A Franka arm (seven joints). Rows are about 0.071 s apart.
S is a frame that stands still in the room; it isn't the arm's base.
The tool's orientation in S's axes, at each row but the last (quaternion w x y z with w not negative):
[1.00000 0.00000 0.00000 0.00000]
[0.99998 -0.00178 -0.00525 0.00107]
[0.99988 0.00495 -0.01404 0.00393]
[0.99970 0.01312 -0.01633 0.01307]
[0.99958 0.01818 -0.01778 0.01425]
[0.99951 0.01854 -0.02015 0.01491]
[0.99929 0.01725 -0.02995 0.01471]
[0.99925 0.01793 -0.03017 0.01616]
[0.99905 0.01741 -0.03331 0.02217]
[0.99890 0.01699 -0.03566 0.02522]
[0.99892 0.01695 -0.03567 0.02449]
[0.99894 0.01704 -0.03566 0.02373]
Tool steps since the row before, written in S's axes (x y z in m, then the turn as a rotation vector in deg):
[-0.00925 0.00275 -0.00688 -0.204 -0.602 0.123]
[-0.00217 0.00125 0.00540 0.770 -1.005 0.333]
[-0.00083 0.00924 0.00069 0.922 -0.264 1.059]
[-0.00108 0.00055 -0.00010 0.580 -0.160 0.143]
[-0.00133 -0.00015 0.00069 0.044 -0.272 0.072]
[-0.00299 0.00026 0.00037 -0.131 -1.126 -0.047]
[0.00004 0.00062 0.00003 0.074 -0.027 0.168]
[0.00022 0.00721 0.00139 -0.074 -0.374 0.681]
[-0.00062 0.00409 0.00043 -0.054 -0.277 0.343]
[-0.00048 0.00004 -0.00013 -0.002 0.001 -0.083]
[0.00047 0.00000 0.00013 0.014 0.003 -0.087]
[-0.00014 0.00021 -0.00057 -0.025 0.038 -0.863]
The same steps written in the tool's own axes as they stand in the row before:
[-0.00925 0.00275 -0.00688 -0.204 -0.602 0.123]
[-0.00211 0.00124 0.00543 0.771 -1.008 0.321]
[-0.00074 0.00925 0.00062 0.949 -0.261 1.035]
[-0.00107 0.00058 -0.00008 0.580 -0.172 0.128]
[-0.00131 -0.00009 0.00074 0.039 -0.270 0.080]
[-0.00296 0.00036 0.00048 -0.165 -1.122 0.001]
[0.00006 0.00062 0.00001 0.083 -0.024 0.164]
[0.00053 0.00724 0.00111 -0.044 -0.347 0.698]
[-0.00041 0.00413 0.00032 -0.043 -0.263 0.356]
[-0.00049 0.00006 -0.00010 -0.008 -0.002 -0.083]
[0.00048 -0.00002 0.00010 0.008 -0.001 -0.088]
[-0.00017 0.00020 -0.00057 -0.085 0.011 -0.860]

